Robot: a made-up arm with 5 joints. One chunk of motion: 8 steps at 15 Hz.
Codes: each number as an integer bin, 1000 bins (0 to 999) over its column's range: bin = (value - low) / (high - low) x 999, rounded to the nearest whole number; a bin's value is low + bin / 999 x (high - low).
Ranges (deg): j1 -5.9..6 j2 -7.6..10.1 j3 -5..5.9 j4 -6.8..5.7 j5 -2.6..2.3
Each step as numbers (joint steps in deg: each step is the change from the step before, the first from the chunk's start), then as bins.
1 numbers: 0.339 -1.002 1.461 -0.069 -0.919
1 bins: 524 372 592 538 343
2 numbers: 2.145 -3.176 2.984 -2.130 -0.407
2 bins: 675 250 732 373 447
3 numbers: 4.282 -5.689 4.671 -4.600 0.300
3 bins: 855 108 886 176 591
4 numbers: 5.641 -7.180 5.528 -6.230 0.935
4 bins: 969 24 965 46 721
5 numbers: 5.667 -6.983 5.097 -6.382 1.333
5 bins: 971 35 925 33 802
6 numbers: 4.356 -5.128 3.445 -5.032 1.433
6 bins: 861 140 774 141 822
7 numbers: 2.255 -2.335 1.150 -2.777 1.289
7 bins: 685 297 564 322 793
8 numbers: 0.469 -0.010 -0.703 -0.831 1.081
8 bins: 535 428 394 477 750
